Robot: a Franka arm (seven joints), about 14 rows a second.
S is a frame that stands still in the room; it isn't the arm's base.
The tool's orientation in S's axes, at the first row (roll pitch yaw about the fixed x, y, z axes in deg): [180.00, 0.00, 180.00]
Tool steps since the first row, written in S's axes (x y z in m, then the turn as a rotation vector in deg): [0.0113, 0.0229, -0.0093, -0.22, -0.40, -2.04]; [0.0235, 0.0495, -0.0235, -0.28, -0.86, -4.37]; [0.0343, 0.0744, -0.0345, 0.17, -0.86, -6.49]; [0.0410, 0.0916, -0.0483, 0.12, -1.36, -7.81]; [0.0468, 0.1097, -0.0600, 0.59, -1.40, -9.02]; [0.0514, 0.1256, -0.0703, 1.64, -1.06, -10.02]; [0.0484, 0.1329, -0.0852, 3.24, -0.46, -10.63]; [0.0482, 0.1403, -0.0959, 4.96, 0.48, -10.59]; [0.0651, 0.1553, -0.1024, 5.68, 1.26, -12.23]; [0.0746, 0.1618, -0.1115, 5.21, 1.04, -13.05]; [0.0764, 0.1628, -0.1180, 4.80, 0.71, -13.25]
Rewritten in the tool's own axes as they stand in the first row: [-0.0113, 0.0229, 0.0093, 0.22, -0.40, 2.04]; [-0.0235, 0.0495, 0.0235, 0.28, -0.86, 4.37]; [-0.0343, 0.0744, 0.0345, -0.17, -0.86, 6.49]; [-0.0410, 0.0916, 0.0483, -0.12, -1.36, 7.81]; [-0.0468, 0.1097, 0.0600, -0.59, -1.40, 9.02]; [-0.0514, 0.1256, 0.0703, -1.64, -1.06, 10.02]; [-0.0484, 0.1329, 0.0852, -3.24, -0.46, 10.63]; [-0.0482, 0.1403, 0.0959, -4.96, 0.48, 10.59]; [-0.0651, 0.1553, 0.1024, -5.68, 1.26, 12.23]; [-0.0746, 0.1618, 0.1115, -5.21, 1.04, 13.05]; [-0.0764, 0.1628, 0.1180, -4.80, 0.71, 13.25]
